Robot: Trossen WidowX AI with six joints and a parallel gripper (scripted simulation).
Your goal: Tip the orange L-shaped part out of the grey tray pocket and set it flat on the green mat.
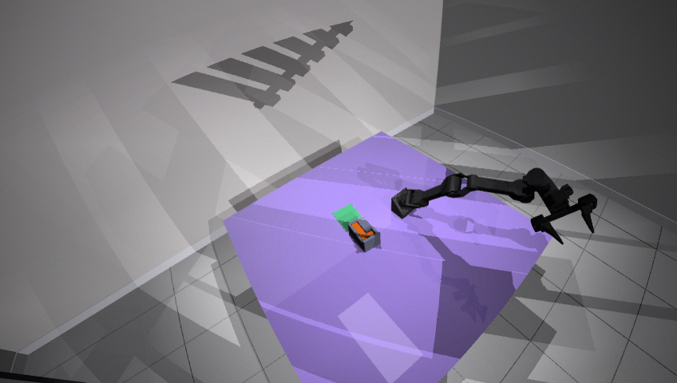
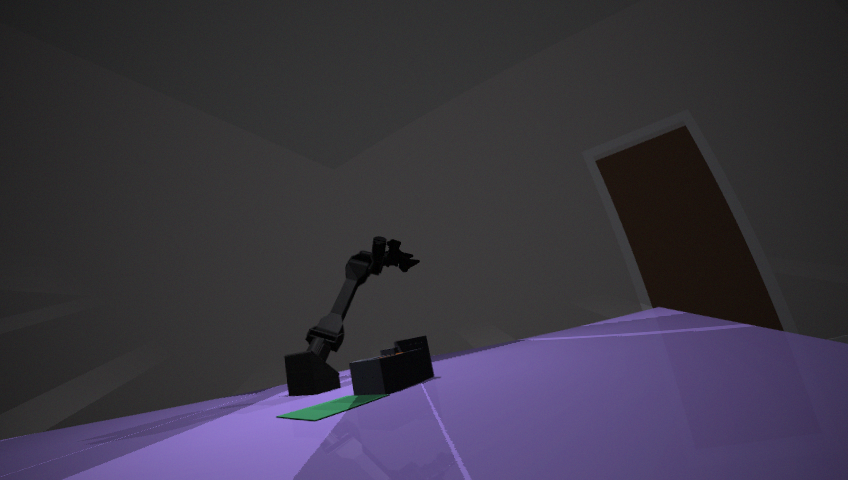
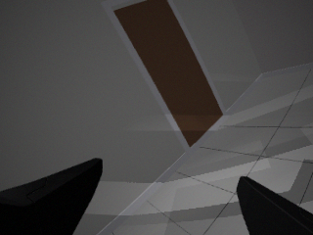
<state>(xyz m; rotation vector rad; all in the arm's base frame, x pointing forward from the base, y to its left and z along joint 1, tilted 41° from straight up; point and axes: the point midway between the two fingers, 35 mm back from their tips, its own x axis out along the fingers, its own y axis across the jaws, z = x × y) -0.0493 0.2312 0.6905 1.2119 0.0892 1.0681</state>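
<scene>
The orange L-shaped part is 630 mm to the right of my gripper tip, 390 mm below it and 320 mm ahead of it. The rest, counted from my gripper tip: green mat (800 mm to the right, 460 mm below, 310 mm ahead).
</scene>
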